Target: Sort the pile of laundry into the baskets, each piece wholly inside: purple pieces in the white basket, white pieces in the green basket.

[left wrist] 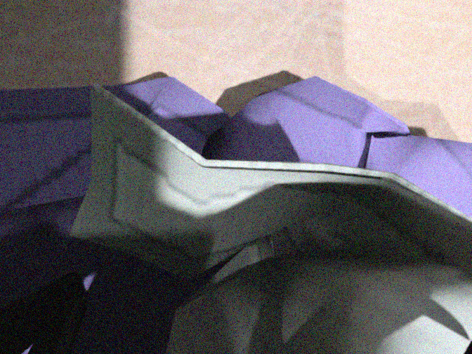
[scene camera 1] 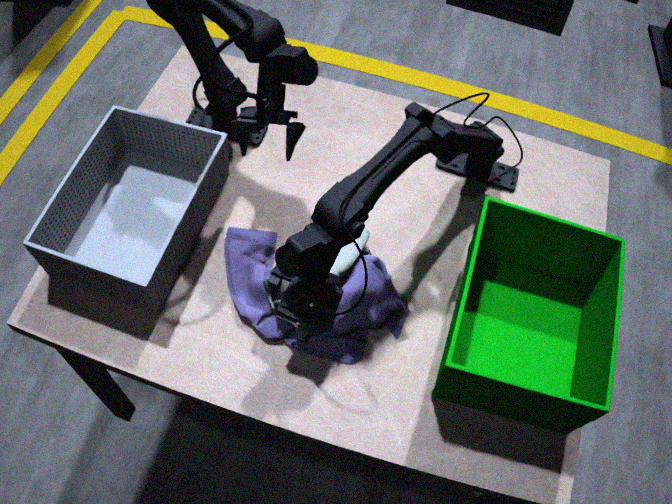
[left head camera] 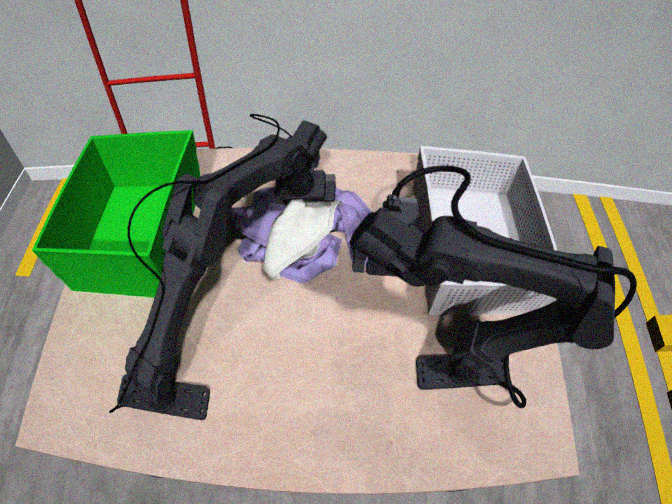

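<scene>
Crumpled purple pieces [left head camera: 320,263] [scene camera 1: 246,271] [left wrist: 325,117] lie in a pile mid-table. A white piece [left head camera: 298,233] [scene camera 1: 350,256] [left wrist: 200,192] lies on top of them. The green basket [left head camera: 108,271] [scene camera 1: 599,325] stands at the left in the head view; the visible part of its inside is empty. The white perforated basket [left head camera: 488,169] [scene camera 1: 162,146] stands at the right there, and its visible floor is bare. My left gripper [scene camera 1: 293,314] is open, low over the pile; its fingertips are mostly hidden. My right gripper [scene camera 1: 265,154] is open and empty, beside the white basket, apart from the pile.
Both baskets stand on the pale table [left head camera: 325,406] [scene camera 1: 379,428]. My left arm [left head camera: 179,282] [scene camera 1: 369,189] reaches across beside the green basket to the pile. My right arm [left head camera: 515,265] passes over the white basket in the head view. A red metal frame [left head camera: 151,79] stands behind the table.
</scene>
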